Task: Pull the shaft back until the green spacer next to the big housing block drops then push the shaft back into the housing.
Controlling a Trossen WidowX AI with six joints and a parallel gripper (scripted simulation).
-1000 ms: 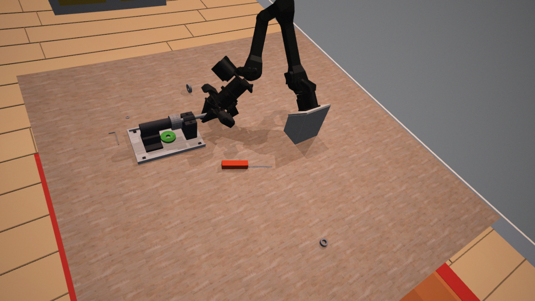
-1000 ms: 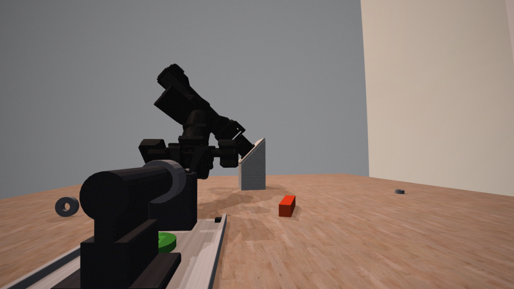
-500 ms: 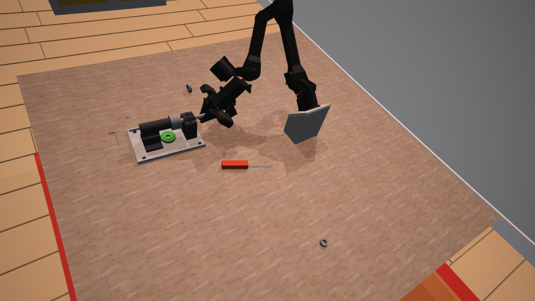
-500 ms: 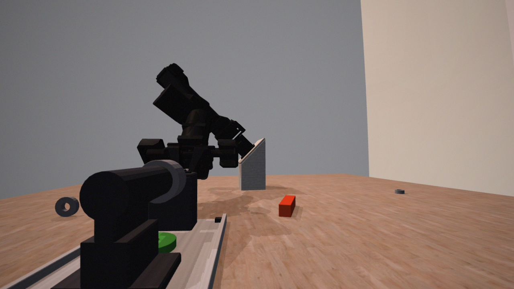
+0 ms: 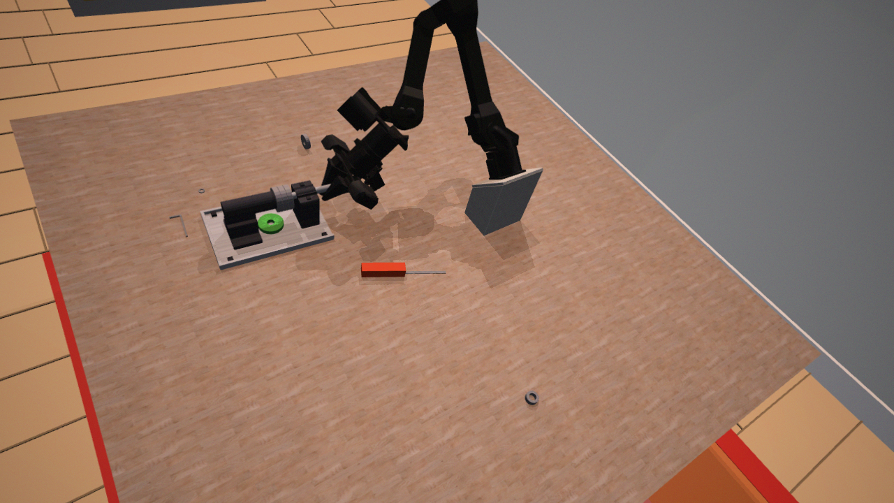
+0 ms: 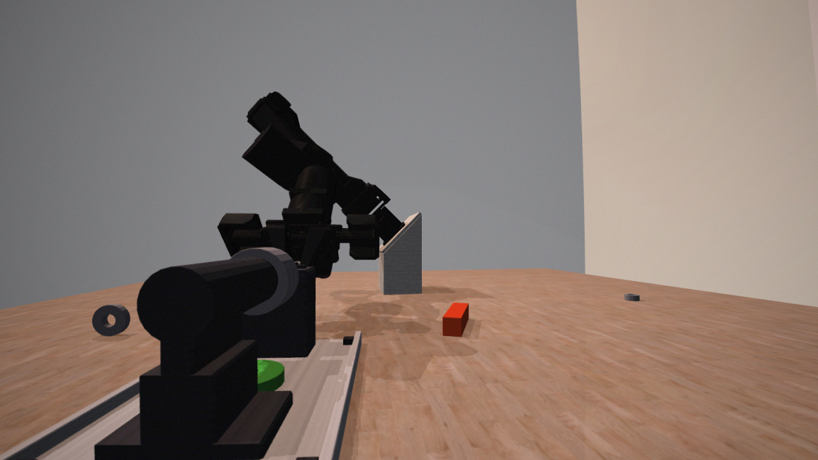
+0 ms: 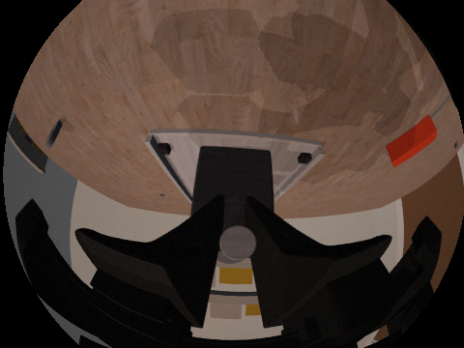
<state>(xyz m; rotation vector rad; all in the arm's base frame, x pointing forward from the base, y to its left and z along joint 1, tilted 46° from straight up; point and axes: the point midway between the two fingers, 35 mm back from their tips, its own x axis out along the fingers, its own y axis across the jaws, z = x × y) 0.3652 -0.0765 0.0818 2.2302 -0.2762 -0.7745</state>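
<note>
The grey shaft is 50 mm ahead of my gripper tip and 20 mm above it. The rest, counted from my gripper tip: red-handled screwdriver (110 mm behind, 200 mm to the left, 50 mm below); green spacer (110 mm ahead, 40 mm below); grey spacer (80 mm ahead, 20 mm above).
</note>
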